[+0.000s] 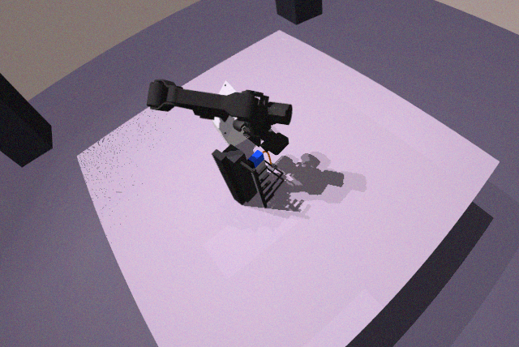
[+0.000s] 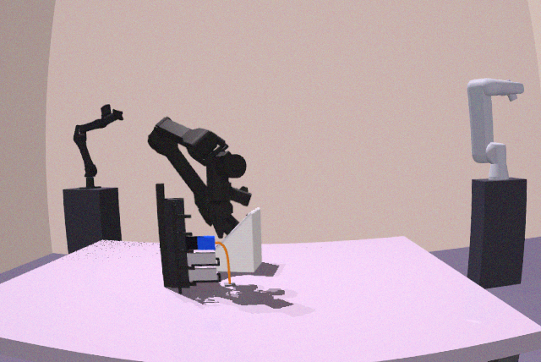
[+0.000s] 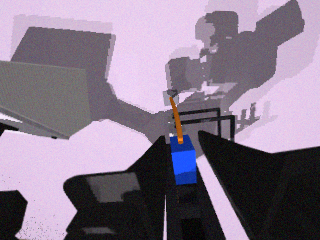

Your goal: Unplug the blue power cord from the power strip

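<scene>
Right now the blue plug is 2 cm ahead of my gripper tip, 5 cm to the right of it and 1 cm below it. From my gripper tip the other things lie so: black power strip (4 cm ahead, 12 cm to the right, 2 cm below).
</scene>
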